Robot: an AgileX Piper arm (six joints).
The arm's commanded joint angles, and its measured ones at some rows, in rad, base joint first. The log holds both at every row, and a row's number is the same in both.
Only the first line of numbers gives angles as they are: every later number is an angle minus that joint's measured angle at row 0.
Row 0, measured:
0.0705, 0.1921, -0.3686, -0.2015, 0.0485, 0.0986
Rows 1 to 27, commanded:
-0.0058, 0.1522, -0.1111, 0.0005, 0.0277, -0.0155
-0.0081, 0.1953, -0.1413, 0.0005, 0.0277, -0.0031
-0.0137, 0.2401, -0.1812, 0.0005, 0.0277, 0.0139
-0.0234, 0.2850, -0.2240, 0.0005, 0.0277, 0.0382
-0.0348, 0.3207, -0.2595, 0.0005, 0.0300, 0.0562
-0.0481, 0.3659, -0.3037, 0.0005, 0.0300, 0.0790
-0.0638, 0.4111, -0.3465, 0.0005, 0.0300, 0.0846
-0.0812, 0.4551, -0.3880, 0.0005, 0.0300, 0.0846
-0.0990, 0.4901, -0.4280, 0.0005, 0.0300, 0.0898
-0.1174, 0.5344, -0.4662, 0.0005, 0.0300, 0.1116
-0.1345, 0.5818, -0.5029, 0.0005, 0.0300, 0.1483
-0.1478, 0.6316, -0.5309, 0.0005, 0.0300, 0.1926
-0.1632, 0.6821, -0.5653, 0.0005, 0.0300, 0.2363
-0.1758, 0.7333, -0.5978, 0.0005, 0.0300, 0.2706
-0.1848, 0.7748, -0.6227, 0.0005, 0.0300, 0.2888
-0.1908, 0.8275, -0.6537, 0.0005, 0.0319, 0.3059
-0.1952, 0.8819, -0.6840, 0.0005, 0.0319, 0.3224
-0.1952, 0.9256, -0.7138, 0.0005, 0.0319, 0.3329
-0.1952, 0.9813, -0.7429, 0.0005, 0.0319, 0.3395
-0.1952, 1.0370, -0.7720, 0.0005, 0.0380, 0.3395
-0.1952, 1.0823, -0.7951, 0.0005, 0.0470, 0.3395
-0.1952, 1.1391, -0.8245, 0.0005, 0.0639, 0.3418
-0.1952, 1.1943, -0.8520, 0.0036, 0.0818, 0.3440
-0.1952, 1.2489, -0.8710, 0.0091, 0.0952, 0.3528
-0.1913, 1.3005, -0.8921, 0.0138, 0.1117, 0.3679
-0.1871, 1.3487, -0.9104, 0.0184, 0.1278, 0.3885
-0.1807, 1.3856, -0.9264, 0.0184, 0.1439, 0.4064
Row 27, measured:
-0.1883, 1.2228, -0.8638, 0.0074, 0.0756, 0.3500
